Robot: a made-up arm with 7 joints.
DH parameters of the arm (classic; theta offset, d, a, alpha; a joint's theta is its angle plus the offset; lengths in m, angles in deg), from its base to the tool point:
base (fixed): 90 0.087 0.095 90
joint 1: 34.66 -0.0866 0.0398 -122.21
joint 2: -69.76 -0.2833 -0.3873 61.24
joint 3: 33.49 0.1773 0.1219 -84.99
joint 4: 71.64 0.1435 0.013 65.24
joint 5: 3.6 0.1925 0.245 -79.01
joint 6: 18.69 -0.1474 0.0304 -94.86
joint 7: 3.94 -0.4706 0.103 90
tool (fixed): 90 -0.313 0 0
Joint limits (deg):
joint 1: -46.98..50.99
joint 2: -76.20..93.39
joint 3: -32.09..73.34
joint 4: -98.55..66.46
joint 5: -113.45..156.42
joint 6: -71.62..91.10
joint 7: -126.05..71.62
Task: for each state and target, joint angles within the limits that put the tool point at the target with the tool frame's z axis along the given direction. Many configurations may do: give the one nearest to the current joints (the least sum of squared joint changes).
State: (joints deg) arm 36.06 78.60 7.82 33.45 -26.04 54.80 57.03
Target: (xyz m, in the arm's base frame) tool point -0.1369 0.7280 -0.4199 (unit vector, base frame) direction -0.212 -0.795 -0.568
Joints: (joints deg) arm 13.30 67.63 -9.07 45.85 -19.41 58.31 28.14
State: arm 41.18 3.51 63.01 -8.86 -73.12 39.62 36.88
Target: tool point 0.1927 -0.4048 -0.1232 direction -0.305 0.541 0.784
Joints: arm 45.07 10.71 34.58 -21.71 -79.41 53.90 26.63
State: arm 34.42 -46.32 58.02 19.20 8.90 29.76 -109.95
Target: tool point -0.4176 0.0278 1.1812 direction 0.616 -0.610 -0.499
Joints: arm 50.99 -75.95 14.65 17.53 50.73 30.70 -126.05
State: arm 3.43 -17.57 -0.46 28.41 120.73 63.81 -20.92
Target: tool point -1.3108 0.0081 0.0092 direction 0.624 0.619 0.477
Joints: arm -34.43 -15.71 20.75 65.09 120.42 23.28 -44.27
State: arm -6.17 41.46 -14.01 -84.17 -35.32 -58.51 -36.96
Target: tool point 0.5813 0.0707 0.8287 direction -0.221 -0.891 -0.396
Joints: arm -24.76 93.39 18.18 -96.66 -18.48 -37.46 -55.55
